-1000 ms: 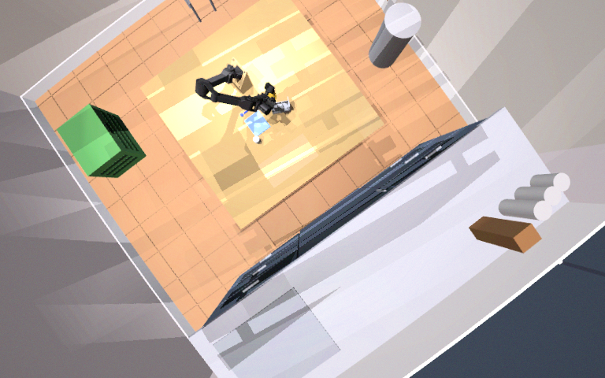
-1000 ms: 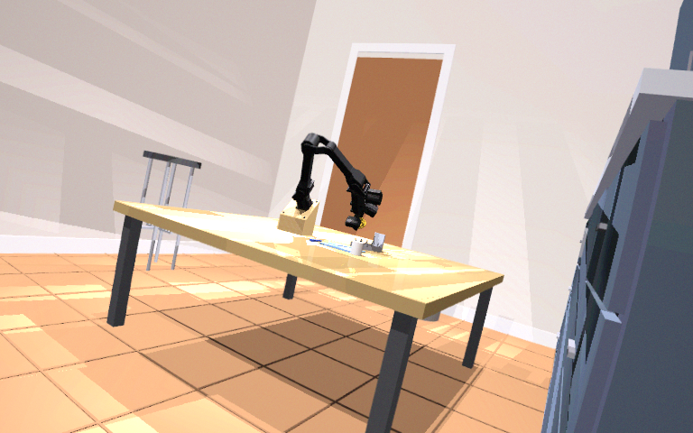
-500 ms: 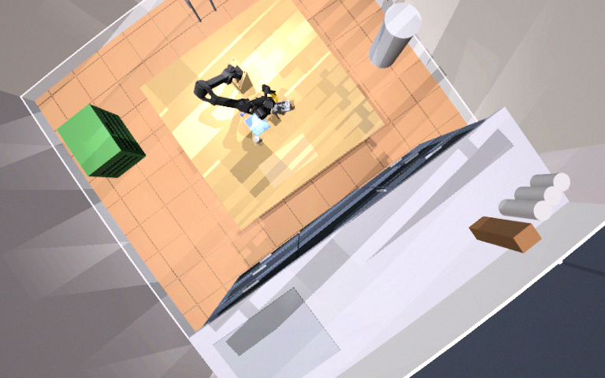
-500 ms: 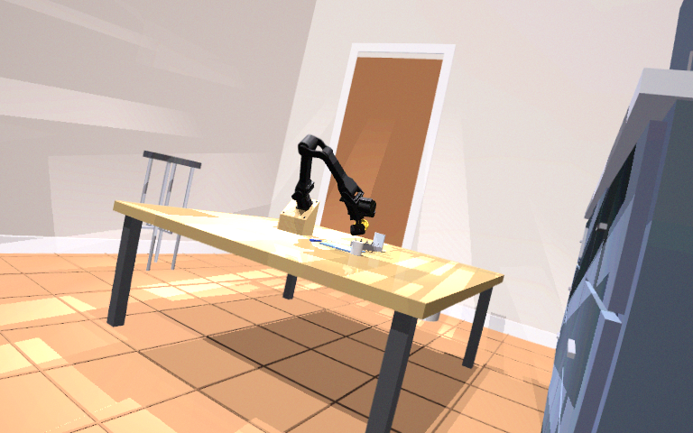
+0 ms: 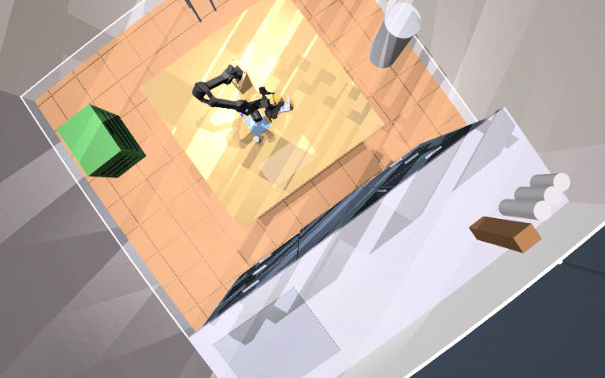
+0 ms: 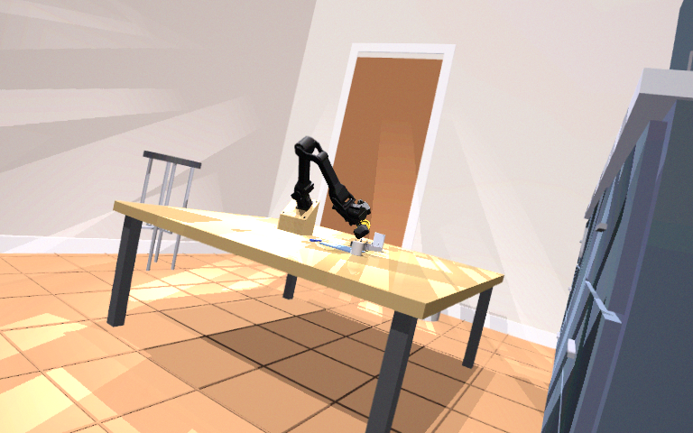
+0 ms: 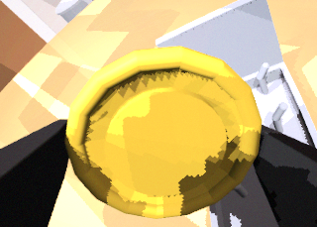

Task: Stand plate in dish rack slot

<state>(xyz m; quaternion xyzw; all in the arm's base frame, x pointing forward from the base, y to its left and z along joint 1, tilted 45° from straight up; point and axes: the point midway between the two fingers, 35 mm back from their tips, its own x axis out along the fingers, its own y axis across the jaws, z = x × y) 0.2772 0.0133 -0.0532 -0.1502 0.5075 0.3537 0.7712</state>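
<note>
The dish rack is 7 cm below my gripper tip and 3 cm ahead of it. Also, from my gripper tip: blue mat 21 cm to the right, 9 cm below; white mug 29 cm to the right, 10 cm ahead, 7 cm below; yellow plate 1 cm to the right.
</note>
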